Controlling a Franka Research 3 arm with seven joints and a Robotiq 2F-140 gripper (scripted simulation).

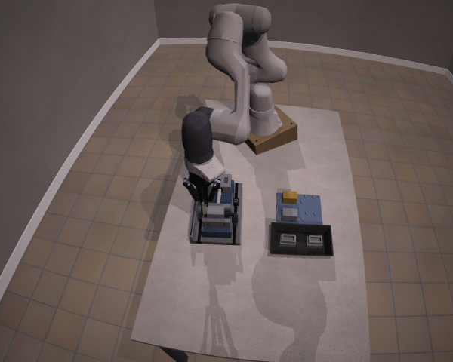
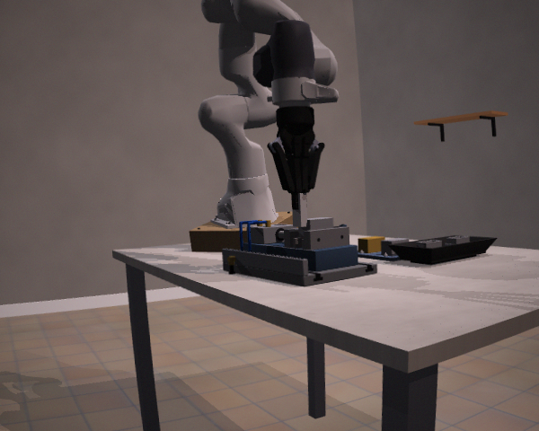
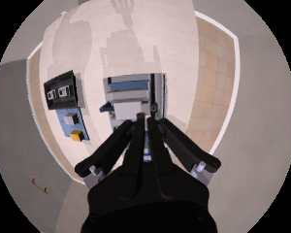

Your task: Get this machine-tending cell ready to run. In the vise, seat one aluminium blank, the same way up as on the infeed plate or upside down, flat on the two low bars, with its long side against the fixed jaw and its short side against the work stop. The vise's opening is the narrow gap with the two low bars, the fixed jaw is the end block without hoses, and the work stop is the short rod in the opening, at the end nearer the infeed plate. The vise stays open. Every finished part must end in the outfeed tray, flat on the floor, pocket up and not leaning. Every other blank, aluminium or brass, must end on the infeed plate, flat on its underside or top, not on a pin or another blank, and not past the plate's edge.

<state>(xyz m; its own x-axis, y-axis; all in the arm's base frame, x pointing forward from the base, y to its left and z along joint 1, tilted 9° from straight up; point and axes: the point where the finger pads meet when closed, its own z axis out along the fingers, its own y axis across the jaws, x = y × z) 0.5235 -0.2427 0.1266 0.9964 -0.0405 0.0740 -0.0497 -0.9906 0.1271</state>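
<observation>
My gripper is now 7 cm past the dark rail, 5 cm to the left of it and 10 cm above it. The rest, counted from my hand: brass blank 12 cm behind, 34 cm to the left, 11 cm below.
</observation>
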